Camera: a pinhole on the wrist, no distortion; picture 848 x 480 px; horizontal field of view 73.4 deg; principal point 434.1 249.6 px. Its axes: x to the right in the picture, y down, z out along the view. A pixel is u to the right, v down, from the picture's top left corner.
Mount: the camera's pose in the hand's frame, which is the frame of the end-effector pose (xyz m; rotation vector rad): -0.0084 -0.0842 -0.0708 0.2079 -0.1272 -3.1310
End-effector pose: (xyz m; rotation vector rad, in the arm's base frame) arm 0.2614 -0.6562 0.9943 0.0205 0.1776 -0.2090
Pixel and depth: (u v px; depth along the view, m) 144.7 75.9 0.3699
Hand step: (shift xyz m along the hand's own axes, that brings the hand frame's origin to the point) 0.1298 0.0594 0.3103
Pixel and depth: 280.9 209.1 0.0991
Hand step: 0.0050 -0.0690 0.0301
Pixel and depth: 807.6 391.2 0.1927
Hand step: -0.1595 -0.1173 0.1068
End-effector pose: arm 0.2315 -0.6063 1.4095 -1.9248 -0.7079 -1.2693
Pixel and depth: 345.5 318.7 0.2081
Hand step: -0.0039 -0.0924 0.1411
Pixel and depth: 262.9 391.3 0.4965
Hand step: 0.0736 -0.1664 0.4494
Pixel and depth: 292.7 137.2 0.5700
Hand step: 0.0573 0.0750 0.5019
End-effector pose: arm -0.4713 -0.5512 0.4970 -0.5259 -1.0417 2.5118
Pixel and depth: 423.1 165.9 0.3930
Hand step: -0.0525 0.0052 0.3138
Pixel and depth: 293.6 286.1 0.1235
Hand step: 0.0055 -0.0819 0.0559
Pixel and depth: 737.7 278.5 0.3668
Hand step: -0.2510 -0.0744 0.2673
